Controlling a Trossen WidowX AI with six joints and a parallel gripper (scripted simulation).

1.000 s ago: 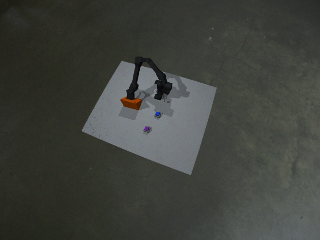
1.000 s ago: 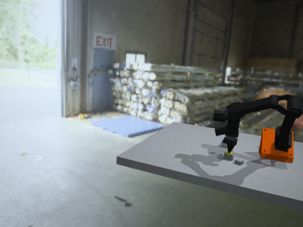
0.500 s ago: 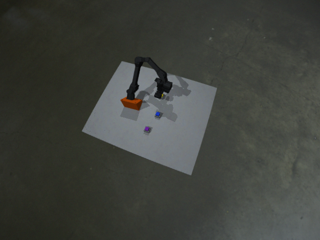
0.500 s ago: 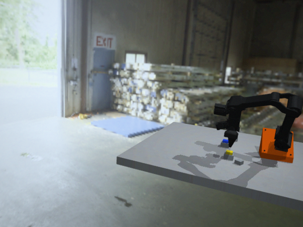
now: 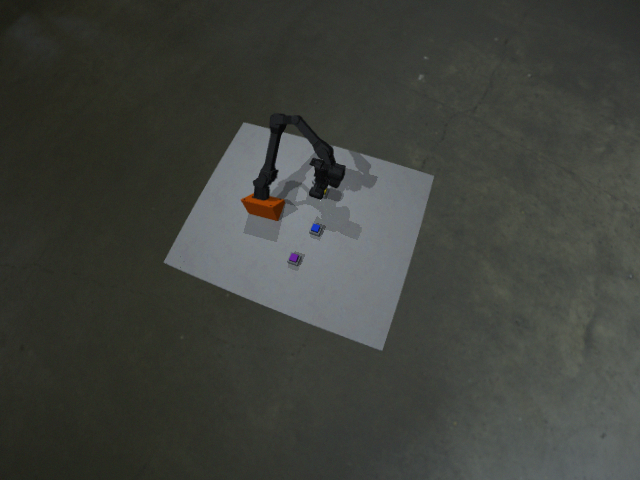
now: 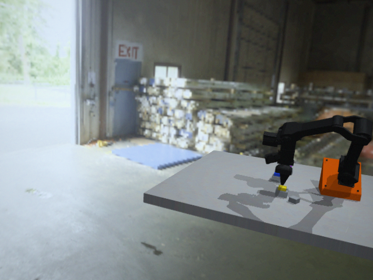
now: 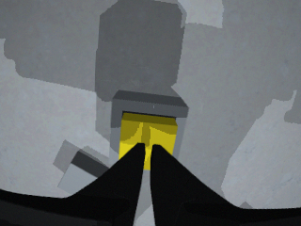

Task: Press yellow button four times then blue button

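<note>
My gripper tip is now 1 cm above the yellow button. Round my gripper tip: small grey block (6 cm behind, 5 cm to the left, 4 cm below); then blue button (3 cm ahead, 20 cm to the right, 1 cm below); then purple button (1 cm behind, 36 cm to the right, 1 cm below).
</note>
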